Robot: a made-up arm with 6 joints.
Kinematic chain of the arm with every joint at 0, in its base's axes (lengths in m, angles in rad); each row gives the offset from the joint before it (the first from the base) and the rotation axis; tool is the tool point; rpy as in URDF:
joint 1: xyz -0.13 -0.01 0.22 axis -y
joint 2: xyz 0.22 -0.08 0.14 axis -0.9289 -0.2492 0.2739
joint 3: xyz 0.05 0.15 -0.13 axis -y
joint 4: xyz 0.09 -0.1 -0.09 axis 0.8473 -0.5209 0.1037
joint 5: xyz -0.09 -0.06 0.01 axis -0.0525 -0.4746 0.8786
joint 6: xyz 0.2 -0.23 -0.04 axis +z
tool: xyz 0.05 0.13 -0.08 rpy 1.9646 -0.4 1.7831
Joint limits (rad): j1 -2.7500..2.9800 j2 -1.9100..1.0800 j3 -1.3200..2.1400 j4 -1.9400..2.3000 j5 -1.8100..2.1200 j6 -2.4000..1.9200
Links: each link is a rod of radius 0.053 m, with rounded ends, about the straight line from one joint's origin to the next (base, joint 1, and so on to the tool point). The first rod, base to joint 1, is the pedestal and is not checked.
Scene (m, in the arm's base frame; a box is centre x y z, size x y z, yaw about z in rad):
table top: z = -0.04
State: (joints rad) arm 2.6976 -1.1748 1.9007 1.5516 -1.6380 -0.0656
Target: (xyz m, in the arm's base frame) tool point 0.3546 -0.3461 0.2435
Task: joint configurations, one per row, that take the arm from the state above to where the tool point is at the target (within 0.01 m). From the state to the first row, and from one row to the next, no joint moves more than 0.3 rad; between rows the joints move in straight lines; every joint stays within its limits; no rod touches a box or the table.
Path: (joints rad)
1: 2.4135 -1.2667 1.9306 1.4737 -1.5578 -0.1384
2: 2.1293 -1.3586 1.9605 1.3957 -1.4777 -0.2111
3: 1.8452 -1.4505 1.9904 1.3178 -1.3975 -0.2839
4: 1.5611 -1.5424 2.0204 1.2399 -1.3174 -0.3566
5: 1.2770 -1.6343 2.0503 1.1619 -1.2372 -0.4294
6: 0.9928 -1.7262 2.0802 1.0840 -1.1571 -0.5021
7: 0.7087 -1.8181 2.1101 1.0061 -1.0769 -0.5749
8: 0.4246 -1.9100 2.1400 0.9281 -0.9968 -0.6476

